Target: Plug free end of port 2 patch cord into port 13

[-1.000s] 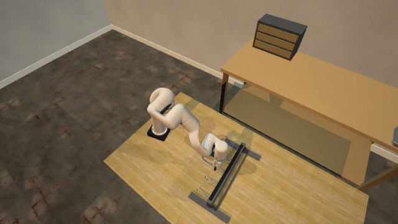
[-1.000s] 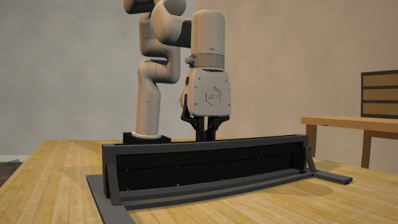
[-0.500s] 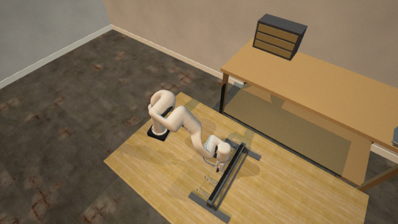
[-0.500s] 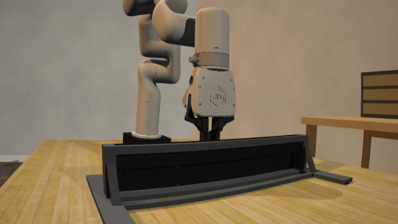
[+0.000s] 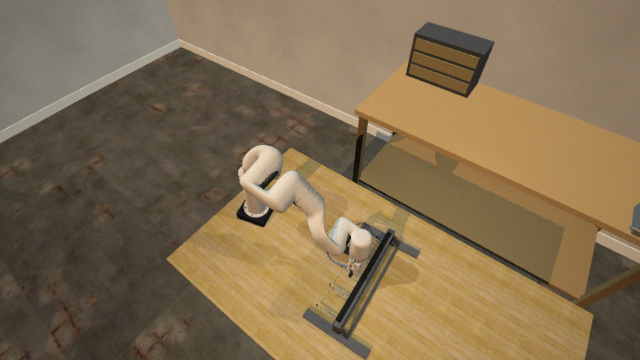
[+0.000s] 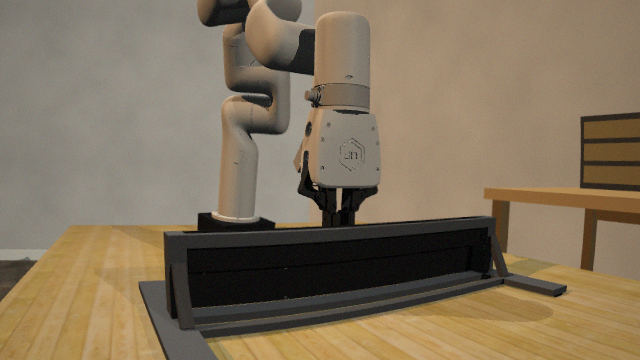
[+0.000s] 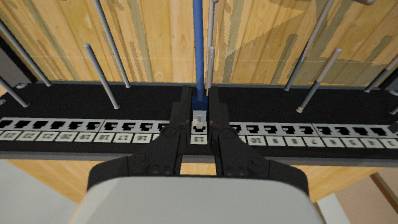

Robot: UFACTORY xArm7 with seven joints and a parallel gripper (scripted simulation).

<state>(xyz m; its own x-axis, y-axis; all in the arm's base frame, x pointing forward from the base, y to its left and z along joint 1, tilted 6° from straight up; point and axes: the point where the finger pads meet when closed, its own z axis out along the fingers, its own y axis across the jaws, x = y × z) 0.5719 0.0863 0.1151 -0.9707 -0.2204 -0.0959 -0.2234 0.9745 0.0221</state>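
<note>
My gripper is now 2 cm short of the cord plug and 1 cm above it.
</note>
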